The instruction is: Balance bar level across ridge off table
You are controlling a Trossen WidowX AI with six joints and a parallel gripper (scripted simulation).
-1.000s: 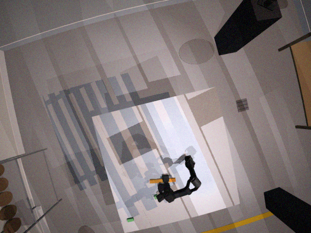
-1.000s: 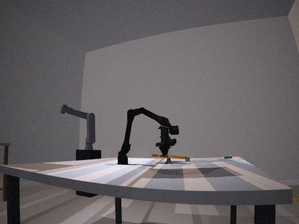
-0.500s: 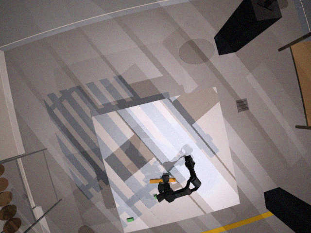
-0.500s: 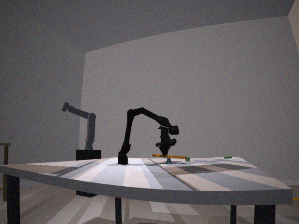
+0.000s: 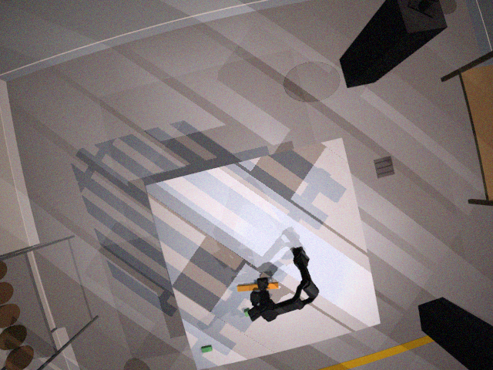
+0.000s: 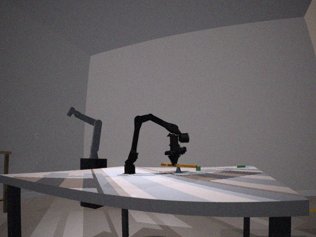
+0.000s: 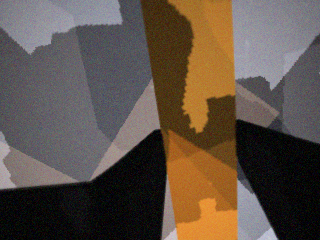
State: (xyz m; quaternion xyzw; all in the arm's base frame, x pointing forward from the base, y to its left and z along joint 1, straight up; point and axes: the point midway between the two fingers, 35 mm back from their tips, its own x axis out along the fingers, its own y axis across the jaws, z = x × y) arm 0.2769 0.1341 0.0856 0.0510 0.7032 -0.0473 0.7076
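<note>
Right now the orange bar is 3 cm ahead of my gripper tip.
</note>
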